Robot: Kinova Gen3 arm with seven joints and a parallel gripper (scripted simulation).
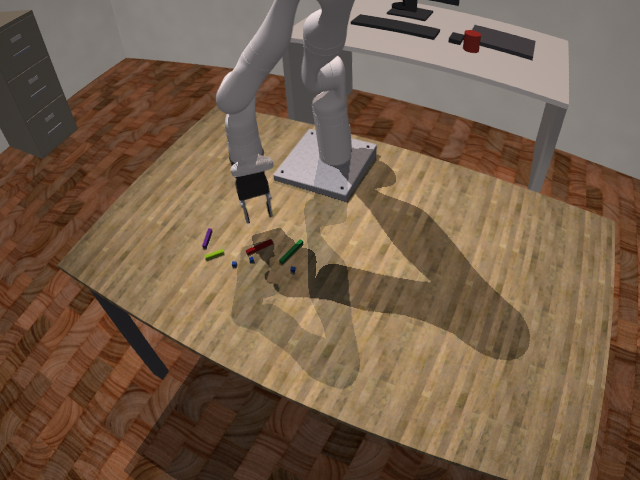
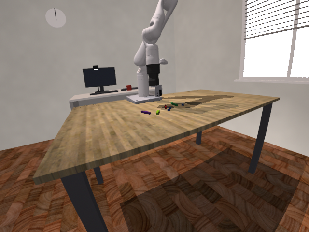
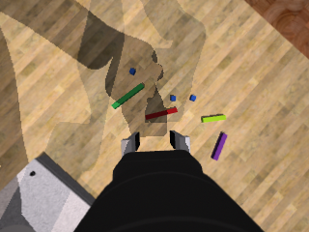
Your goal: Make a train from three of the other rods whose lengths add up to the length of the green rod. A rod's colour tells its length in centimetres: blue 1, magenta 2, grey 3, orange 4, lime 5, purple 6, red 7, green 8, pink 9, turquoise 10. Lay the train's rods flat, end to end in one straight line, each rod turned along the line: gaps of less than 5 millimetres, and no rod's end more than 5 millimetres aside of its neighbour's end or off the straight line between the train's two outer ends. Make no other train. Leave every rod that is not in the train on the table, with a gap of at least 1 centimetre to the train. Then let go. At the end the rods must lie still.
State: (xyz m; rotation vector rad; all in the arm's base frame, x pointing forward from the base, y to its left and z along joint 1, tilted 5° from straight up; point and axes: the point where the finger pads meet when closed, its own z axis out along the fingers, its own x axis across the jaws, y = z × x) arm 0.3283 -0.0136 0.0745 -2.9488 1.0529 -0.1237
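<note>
My hand is 80 mm above the red rod, 40 mm short of it and 20 mm to the right of it. Also, from my hand: green rod 100 mm to the left, 80 mm below, 10 mm ahead; purple rod 120 mm to the right, 90 mm ahead, 80 mm below; lime rod 120 mm ahead, 80 mm below, 60 mm to the right.
</note>
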